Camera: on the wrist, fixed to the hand. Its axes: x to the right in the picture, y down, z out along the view.
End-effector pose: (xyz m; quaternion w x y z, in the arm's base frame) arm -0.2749 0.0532 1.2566 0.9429 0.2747 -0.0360 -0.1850
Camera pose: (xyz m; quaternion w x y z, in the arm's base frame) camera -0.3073 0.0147 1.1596 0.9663 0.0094 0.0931 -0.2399
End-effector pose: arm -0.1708 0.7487 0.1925 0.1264 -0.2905 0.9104 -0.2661
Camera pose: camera -0.1401 0.7161 0.2922 0.0341 0.3643 -0.9304 0.0232
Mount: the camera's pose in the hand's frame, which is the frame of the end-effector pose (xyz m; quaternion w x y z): -0.0126 -0.0923 -0.0572 0.9547 -0.2824 0.0584 -0.0734
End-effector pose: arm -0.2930 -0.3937 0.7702 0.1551 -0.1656 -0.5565 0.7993
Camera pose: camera -0.2508 -0.3205 0.8396 0.1925 -0.2077 -0.7601 0.5849
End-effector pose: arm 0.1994 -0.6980 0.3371 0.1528 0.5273 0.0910 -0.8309
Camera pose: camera 0.2206 -0.5917 0.3231 0.2285 0.5021 0.3691 -0.7480
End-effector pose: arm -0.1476 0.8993 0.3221 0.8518 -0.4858 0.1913 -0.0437
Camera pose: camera -0.1700 0.8078 0.3776 0.6616 -0.7158 0.2091 -0.0786
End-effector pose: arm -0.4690 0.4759 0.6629 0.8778 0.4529 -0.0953 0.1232
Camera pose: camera -0.4499 0.4695 0.5555 0.9806 0.1843 -0.0413 0.0527
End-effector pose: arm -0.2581 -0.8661 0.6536 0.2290 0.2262 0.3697 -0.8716
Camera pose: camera -0.2875 -0.7630 0.6749 0.1969 0.1751 0.6291 -0.7313
